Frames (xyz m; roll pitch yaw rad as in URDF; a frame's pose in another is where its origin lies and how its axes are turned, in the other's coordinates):
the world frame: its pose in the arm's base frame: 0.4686 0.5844 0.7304 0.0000 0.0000 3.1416
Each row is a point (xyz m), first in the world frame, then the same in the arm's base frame.
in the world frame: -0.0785 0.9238 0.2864
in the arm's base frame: 0.5471 -0.3394 1.0168
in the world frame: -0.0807 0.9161 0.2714
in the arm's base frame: 0.5493 -0.3317 1.0018
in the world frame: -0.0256 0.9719 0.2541
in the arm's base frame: 0.4942 -0.3875 0.9845
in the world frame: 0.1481 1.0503 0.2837
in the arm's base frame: 0.3205 -0.4659 1.0141
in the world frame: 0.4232 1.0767 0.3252
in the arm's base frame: 0.0454 -0.4923 1.0556
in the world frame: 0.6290 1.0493 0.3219
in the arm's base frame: -0.1604 -0.4649 1.0523
